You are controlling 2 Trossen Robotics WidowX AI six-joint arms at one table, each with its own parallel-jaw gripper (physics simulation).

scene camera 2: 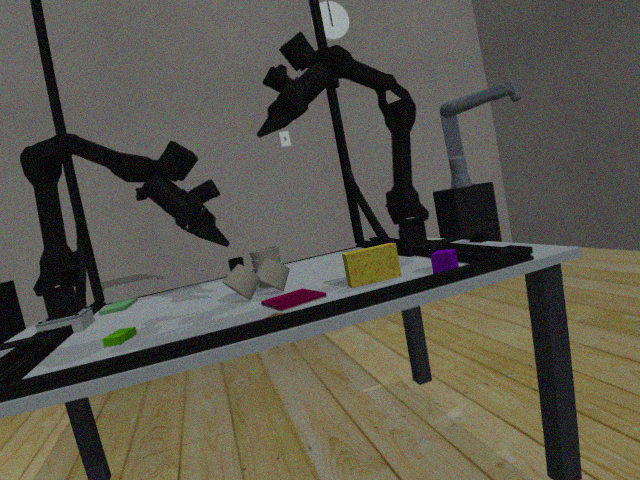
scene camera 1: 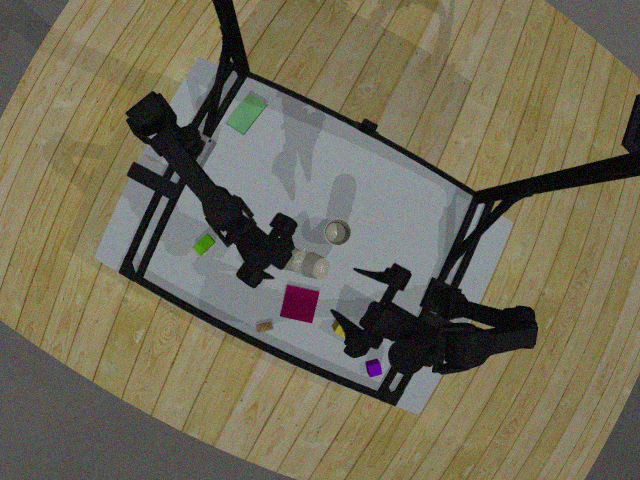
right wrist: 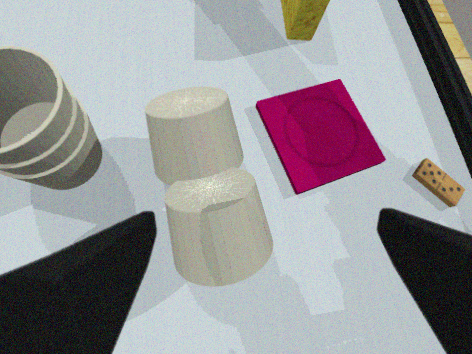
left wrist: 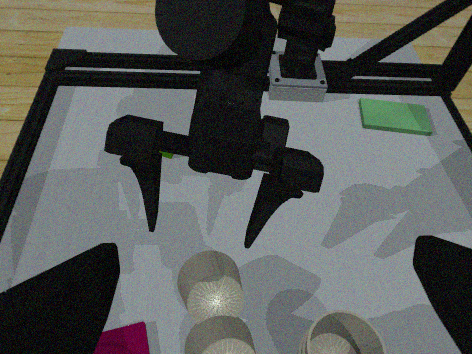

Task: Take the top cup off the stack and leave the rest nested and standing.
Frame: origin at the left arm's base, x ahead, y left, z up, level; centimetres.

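Seen in the pictures: left gripper, between the fingertips: (scene camera 2: 260, 133) (scene camera 1: 342, 289) (left wrist: 266, 253); right gripper, between the fingertips: (scene camera 2: 226, 244) (right wrist: 266, 220) (left wrist: 199, 238); left arm's base, origin of its link: (scene camera 2: 414, 243) (scene camera 1: 441, 298); right arm's base, origin of its link: (scene camera 2: 64, 315) (scene camera 1: 192, 147) (left wrist: 297, 67).
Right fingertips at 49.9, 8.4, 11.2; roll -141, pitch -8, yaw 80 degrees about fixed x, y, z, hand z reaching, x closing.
Note:
Offsets run from my right fingertips to a thing's top centre, as dx, dy, dz. "pt": to the spot under its first point.
The nested cup stack @[-10.1, -13.3, -4.0] (scene camera 1: 337, 232) (scene camera 2: 266, 256) (right wrist: 75, 145) stands upright, its open mouth up; three beige rims show in the right wrist view. It is cut off at the bottom of the left wrist view (left wrist: 345, 335). Two separate beige cups lie tipped beside it: one cup @[-8.9, -2.0, -5.1] (scene camera 1: 320, 267) (scene camera 2: 272, 273) (right wrist: 192, 137) and another cup @[-1.8, -1.3, -4.8] (scene camera 2: 241, 281) (left wrist: 212, 285) (right wrist: 217, 235). My right gripper (scene camera 2: 227, 243) (left wrist: 199, 238) (right wrist: 266, 220) is open and empty above the table, near the tipped cups. My left gripper (scene camera 1: 343, 289) (scene camera 2: 259, 135) (left wrist: 266, 253) is open and empty, high above the table.
A magenta square @[pt -9.3, +10.2, -12.5] (scene camera 1: 299, 303) (right wrist: 322, 135) lies near the tipped cups. A domino @[-2.6, +21.5, -12.5] (scene camera 1: 264, 326) (right wrist: 439, 182), yellow block @[-26.9, +12.2, -6.3] (scene camera 1: 338, 329) (scene camera 2: 372, 264), purple cube @[-39.0, +20.3, -9.3] (scene camera 1: 373, 367) (scene camera 2: 444, 260), green block @[+24.1, +5.9, -11.8] (scene camera 1: 204, 243) (scene camera 2: 119, 336) and pale green slab @[+29.7, -35.9, -12.3] (scene camera 1: 247, 113) (left wrist: 395, 116) also lie on the table.

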